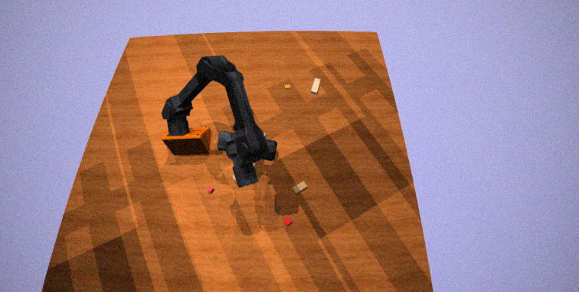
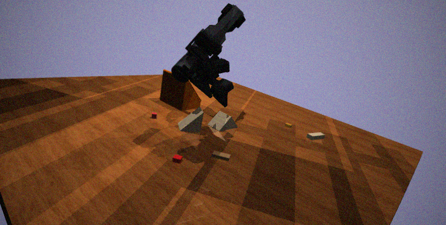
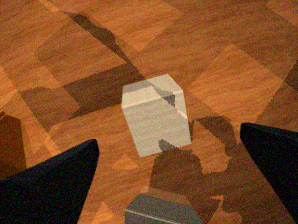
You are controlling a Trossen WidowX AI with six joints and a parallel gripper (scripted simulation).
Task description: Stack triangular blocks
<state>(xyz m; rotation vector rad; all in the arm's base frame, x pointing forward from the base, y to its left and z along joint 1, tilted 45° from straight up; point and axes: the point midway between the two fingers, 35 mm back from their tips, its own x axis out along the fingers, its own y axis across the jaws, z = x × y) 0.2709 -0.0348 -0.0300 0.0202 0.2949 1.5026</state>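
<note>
The triangular block lies 70 mm below my gripper tip and 50 mm to the left of it. Also, from my gripper tip: tan bar: 160 mm ahead, 130 mm to the right, 90 mm below; yellow piece: 320 mm to the left, 110 mm ahead, 90 mm below.
</note>
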